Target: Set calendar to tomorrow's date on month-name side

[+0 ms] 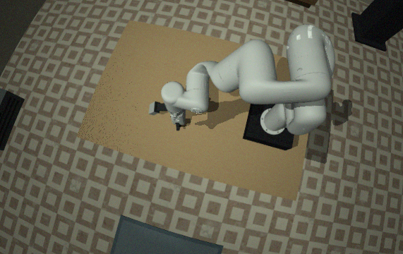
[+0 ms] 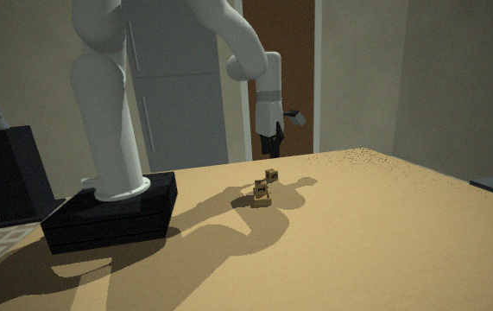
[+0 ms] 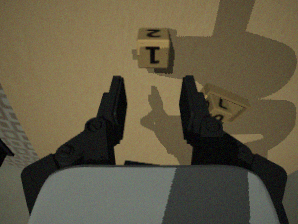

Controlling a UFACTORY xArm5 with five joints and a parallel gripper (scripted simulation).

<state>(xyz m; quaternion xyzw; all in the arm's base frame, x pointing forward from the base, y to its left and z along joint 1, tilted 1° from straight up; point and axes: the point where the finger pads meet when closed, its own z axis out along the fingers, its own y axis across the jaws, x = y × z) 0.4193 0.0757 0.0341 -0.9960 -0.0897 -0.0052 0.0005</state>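
The wooden date cube lies 90 mm below my hand. Round my hand: wooden calendar tray 70 mm behind, 110 mm to the right, 90 mm below.
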